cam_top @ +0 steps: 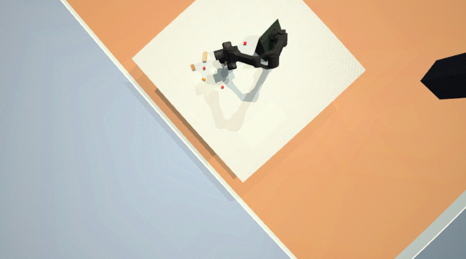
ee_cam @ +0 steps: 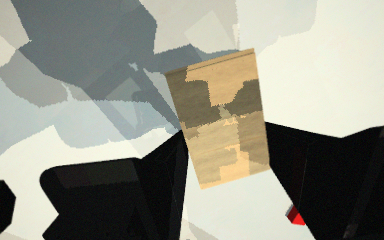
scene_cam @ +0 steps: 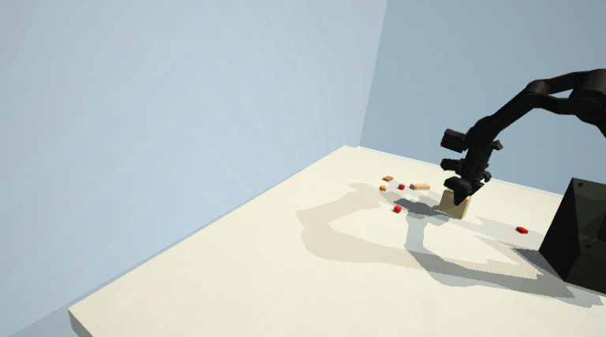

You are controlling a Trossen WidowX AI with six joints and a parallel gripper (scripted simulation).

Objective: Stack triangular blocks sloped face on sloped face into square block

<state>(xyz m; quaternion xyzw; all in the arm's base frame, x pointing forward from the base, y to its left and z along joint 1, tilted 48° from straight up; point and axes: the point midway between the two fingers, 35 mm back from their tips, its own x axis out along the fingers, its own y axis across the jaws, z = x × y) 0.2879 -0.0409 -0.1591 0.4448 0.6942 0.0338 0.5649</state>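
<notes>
Now: the triangular block 1 cm above my gripper tip. Round my gripper tip: orange cube (23 cm ahead, 5 cm to the right, 4 cm below); then red cube (18 cm behind, 4 cm below).
</notes>
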